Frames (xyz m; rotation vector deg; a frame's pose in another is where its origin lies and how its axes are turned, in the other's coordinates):
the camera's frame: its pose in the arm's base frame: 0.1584 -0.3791 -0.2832 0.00 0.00 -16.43
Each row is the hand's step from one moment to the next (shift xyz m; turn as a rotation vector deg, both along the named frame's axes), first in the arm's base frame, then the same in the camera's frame.
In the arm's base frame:
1: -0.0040 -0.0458 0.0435 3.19 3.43 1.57
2: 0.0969 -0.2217 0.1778 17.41 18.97 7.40
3: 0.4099 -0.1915 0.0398 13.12 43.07 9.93
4: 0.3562 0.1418 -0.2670 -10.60 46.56 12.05
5: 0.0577 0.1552 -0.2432 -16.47 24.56 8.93
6: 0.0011 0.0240 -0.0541 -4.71 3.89 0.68
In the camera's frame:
1: 0.0091 -0.0451 0.0435 2.09 4.19 1.57
2: 0.1556 -0.1852 0.1778 11.33 23.12 7.40
3: 0.4473 -0.0677 0.0398 0.40 45.02 9.93
4: 0.3015 0.2368 -0.2670 -23.34 41.66 12.05
5: 0.0114 0.1652 -0.2432 -22.74 18.90 8.93
6: -0.0057 0.0233 -0.0541 -5.62 2.40 0.68

